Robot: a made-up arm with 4 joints.
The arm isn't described. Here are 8 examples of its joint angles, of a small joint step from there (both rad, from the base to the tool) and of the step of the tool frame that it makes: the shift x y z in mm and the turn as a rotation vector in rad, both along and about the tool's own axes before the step.
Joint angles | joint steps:
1: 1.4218 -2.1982 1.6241 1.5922 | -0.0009 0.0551 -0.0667 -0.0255
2: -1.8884 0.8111 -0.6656 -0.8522 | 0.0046 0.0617 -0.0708 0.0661
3: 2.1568 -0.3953 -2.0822 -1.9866 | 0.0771 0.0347 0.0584 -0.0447
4: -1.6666 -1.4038 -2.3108 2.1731 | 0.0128 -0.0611 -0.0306 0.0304
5: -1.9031 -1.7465 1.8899 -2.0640 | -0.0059 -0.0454 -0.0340 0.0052
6: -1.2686 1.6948 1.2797 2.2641 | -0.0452 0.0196 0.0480 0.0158
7: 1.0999 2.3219 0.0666 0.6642 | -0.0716 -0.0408 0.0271 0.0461
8: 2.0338 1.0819 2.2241 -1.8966 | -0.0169 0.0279 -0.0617 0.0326
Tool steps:
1: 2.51 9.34 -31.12 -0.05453 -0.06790 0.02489
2: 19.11 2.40 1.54 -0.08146 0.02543 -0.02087
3: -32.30 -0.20 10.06 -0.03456 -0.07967 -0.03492
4: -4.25 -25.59 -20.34 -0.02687 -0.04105 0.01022
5: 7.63 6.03 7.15 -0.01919 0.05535 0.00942
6: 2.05 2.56 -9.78 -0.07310 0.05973 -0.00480
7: 13.83 -23.52 20.46 0.09448 0.01167 -0.08290
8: -13.20 -6.79 -11.17 0.03152 0.03892 -0.05514
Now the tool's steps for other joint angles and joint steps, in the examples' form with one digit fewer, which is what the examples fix.
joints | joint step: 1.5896 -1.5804 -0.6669 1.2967 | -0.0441 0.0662 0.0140 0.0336
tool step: -20.5 14.9 24.5 0.0308 -0.0392 0.0193
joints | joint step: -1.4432 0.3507 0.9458 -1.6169 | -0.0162 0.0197 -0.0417 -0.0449
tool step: -8.5 1.1 -17.5 0.0273 0.0342 0.0446
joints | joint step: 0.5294 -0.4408 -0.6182 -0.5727 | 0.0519 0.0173 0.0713 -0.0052
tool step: 1.7 -6.0 45.7 0.0514 -0.0916 -0.0063
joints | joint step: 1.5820 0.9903 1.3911 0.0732 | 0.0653 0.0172 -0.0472 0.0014
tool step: -9.1 30.7 -25.7 -0.1025 0.0021 0.0367
